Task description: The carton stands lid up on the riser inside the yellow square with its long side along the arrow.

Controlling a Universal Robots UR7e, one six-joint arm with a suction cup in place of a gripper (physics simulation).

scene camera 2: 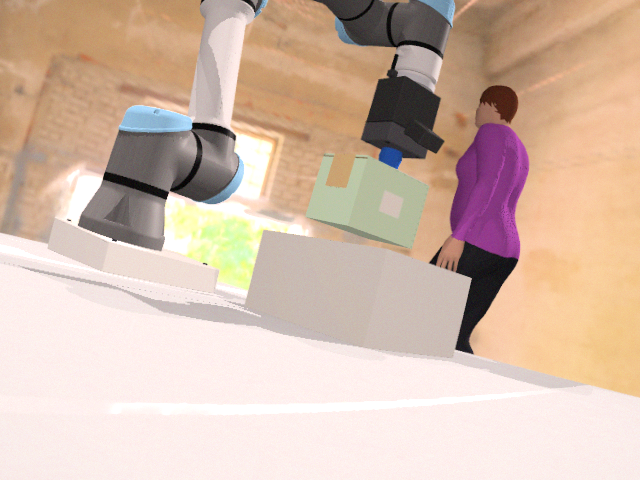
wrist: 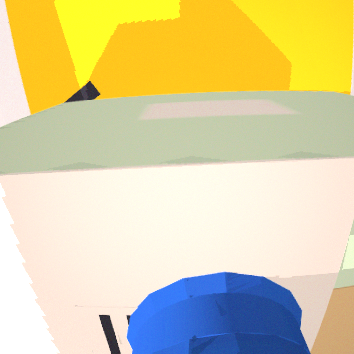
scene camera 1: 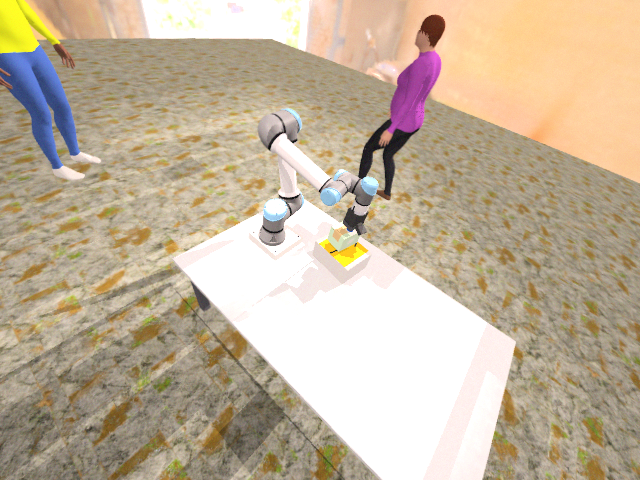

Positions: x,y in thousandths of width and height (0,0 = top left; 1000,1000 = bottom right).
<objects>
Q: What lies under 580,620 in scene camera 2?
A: A white riser.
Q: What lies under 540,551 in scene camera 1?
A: A white riser.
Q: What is my suction cup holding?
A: A pale green carton.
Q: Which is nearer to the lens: the pale green carton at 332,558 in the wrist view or the white riser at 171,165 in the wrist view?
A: The pale green carton.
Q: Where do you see a pale green carton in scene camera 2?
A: At 562,405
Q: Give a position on my suction cup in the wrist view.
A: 631,863
</objects>
